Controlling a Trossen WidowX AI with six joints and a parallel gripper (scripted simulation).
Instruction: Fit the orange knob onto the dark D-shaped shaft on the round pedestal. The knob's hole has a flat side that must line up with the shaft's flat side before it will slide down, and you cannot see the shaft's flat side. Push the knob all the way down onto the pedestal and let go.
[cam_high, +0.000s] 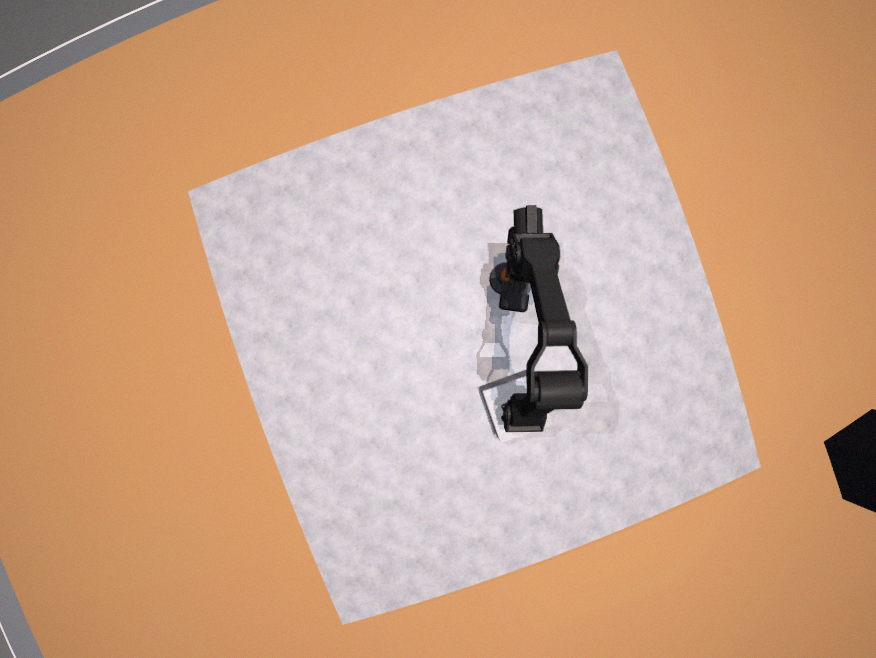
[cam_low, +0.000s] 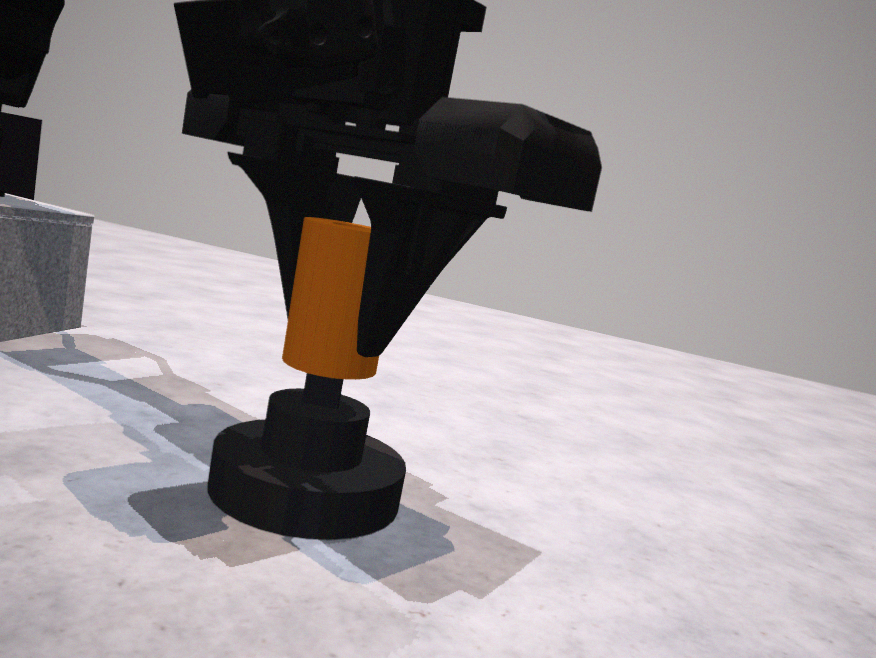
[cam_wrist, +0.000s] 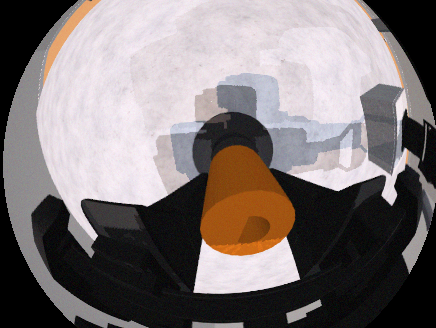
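The orange knob lies 20 mm above my gripper tip. The rest, counted from my gripper tip: round pedestal: 40 mm below.
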